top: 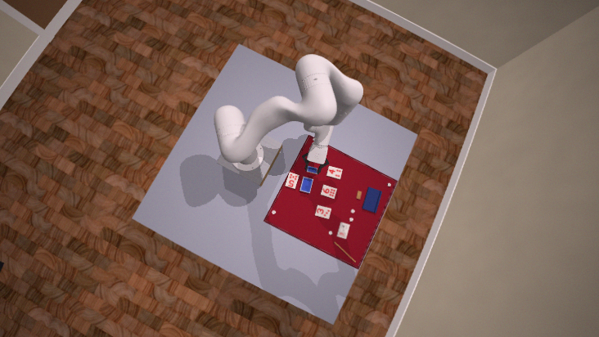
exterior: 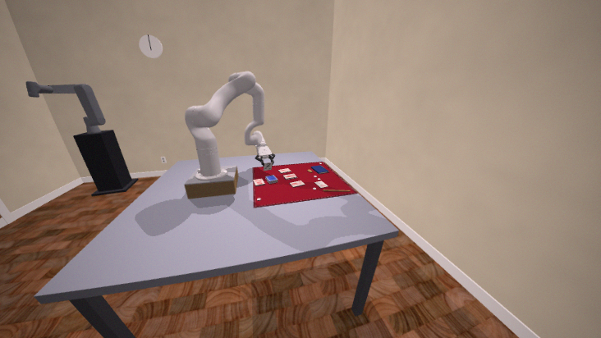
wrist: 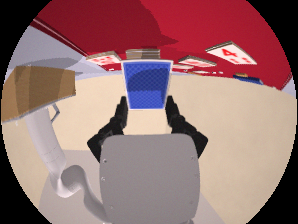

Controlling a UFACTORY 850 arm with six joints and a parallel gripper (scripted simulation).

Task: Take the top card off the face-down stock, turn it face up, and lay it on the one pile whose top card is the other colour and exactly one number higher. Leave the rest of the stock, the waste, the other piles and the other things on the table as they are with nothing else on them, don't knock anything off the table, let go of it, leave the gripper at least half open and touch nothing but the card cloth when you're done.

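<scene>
My hand is 90 mm past the card, 90 mm to the left of it and 100 mm above it. Round my hand: pencil 360 mm ahead, 380 mm to the right, 100 mm below; red card cloth 190 mm ahead, 120 mm to the right, 120 mm below.
</scene>
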